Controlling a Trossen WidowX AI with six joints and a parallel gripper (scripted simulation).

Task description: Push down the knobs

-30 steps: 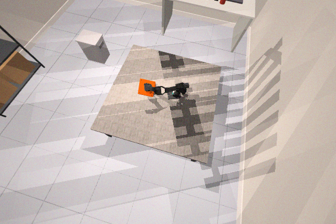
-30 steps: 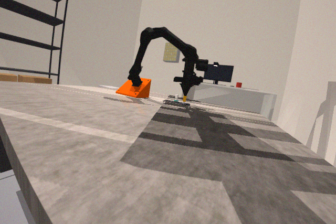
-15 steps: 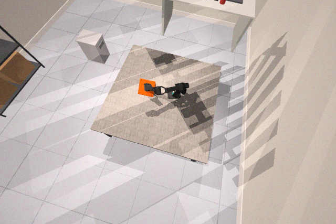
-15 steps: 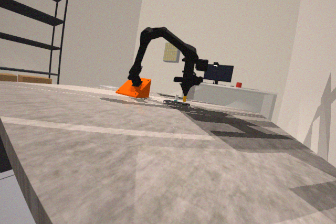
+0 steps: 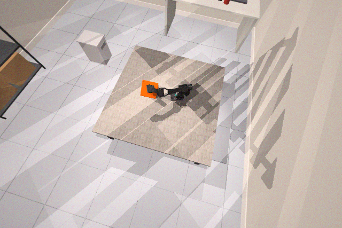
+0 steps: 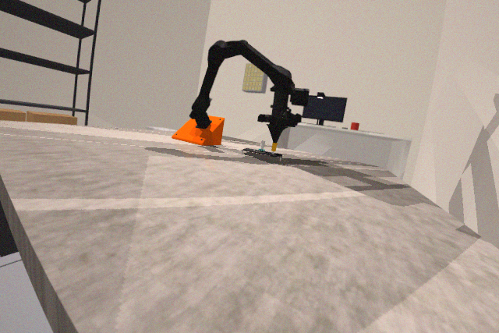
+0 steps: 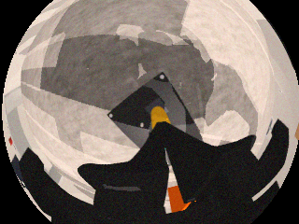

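Right now my gripper tip is 10 mm above the orange knob. Also, from my gripper tip: white knob: 60 mm behind, 20 mm to the left, 20 mm below.
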